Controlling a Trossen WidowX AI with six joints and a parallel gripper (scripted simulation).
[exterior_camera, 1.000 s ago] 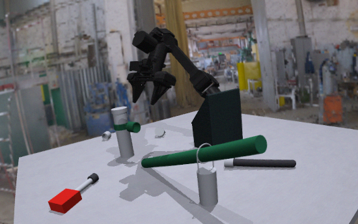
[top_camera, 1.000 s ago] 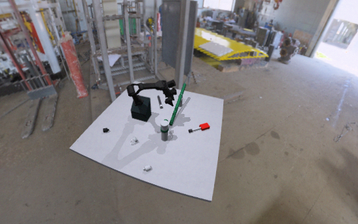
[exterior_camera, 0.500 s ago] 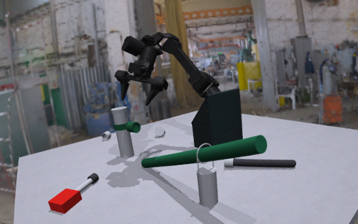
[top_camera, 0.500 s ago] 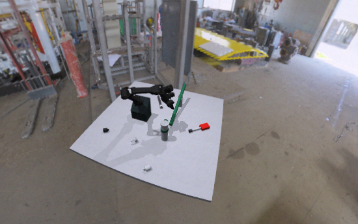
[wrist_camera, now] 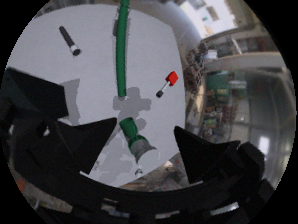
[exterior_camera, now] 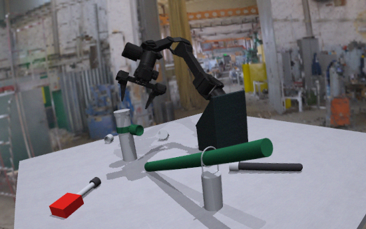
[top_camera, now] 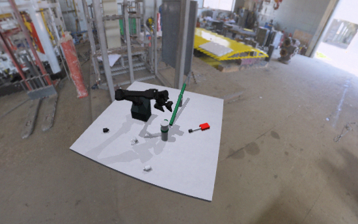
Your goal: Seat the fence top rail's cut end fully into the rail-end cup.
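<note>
The green rail-end cup is 5 cm to the right of my gripper tip and 10 cm below it. Also, from my gripper tip: green brace band 1 cm ahead, 8 cm to the right, 10 cm below; then short white post 5 cm behind, 41 cm to the left, 13 cm below.
</note>
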